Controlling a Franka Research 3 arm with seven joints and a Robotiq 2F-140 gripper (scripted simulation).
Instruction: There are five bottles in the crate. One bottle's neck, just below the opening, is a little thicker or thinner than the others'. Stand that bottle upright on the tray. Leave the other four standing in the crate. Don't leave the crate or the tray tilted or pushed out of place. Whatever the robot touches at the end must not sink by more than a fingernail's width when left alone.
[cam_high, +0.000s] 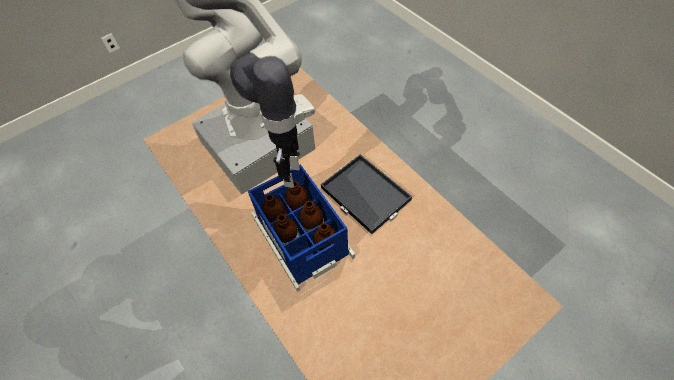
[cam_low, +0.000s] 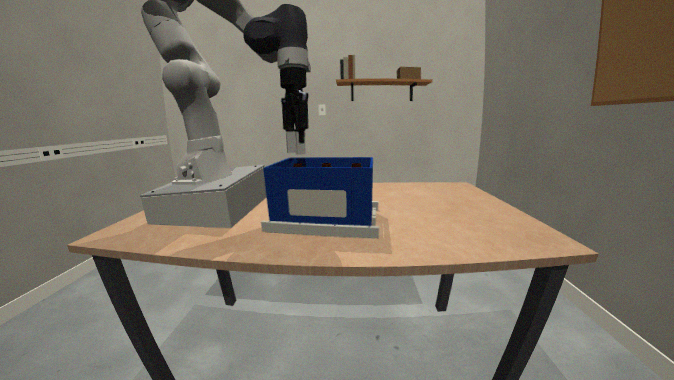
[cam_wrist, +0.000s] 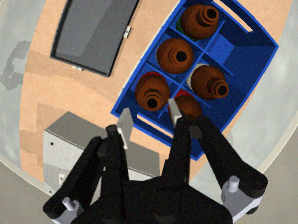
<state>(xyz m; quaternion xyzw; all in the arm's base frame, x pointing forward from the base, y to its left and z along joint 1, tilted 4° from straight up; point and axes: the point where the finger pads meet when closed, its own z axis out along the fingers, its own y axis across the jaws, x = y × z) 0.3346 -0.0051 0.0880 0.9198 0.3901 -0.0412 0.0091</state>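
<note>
The bottle lies 140 mm below my hand, 90 mm to the right of it and 10 mm ahead of it. Round my hand: blue crate (140 mm below, 90 mm ahead, 40 mm to the right); then dark grey tray (220 mm to the left, 210 mm below, 70 mm ahead).
</note>
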